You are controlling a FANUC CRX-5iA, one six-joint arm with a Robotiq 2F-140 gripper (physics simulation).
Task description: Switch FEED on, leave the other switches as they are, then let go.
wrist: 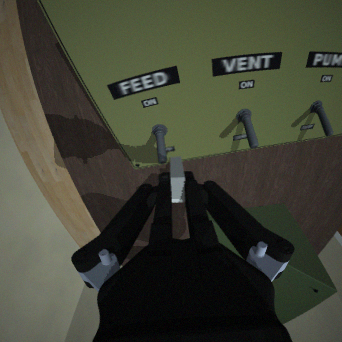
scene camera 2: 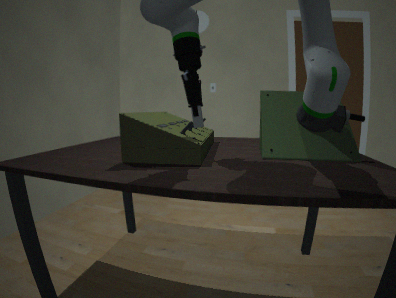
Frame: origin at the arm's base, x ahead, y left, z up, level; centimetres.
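Seen in the pictures: gripper, fingertip midpoint: (wrist: 175,166) (scene camera 2: 199,127); arm's base at its link origin: (scene camera 2: 314,117).
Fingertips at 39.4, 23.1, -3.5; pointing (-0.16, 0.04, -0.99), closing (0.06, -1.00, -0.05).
Note:
Offsets run from my fingertips to a thing's top centre, as dx, dy, dz. Level surfaces: height alone.
The yellow-green switch box (scene camera 2: 160,145) (wrist: 165,35) has a sloped panel. The FEED switch {+3.2, +2.1, +2.1} (wrist: 160,145) is a grey lever below its FEED label {+11.2, +4.1, +1.1} (wrist: 144,83); it points down in the wrist view, away from its ON mark. The VENT switch {+6.0, -9.5, +2.1} (wrist: 249,130) and the PUMP switch {+8.8, -21.2, +2.1} (wrist: 323,120) also point away from their ON marks. My gripper (scene camera 2: 198,126) (wrist: 175,166) is shut and empty. Its fingertips are low at the switch edge of the box, just below and right of the FEED lever's tip in the wrist view. Whether they touch the lever cannot be told.
A dark wooden table {dz -10.6} (scene camera 2: 65,155) (wrist: 250,175) bears the box. A green panel (scene camera 2: 280,125) (wrist: 270,225) stands to the right of the box in the scene view. A large grey arm section (scene camera 2: 325,75) hangs in front of that panel. A door (scene camera 2: 350,65) is behind.

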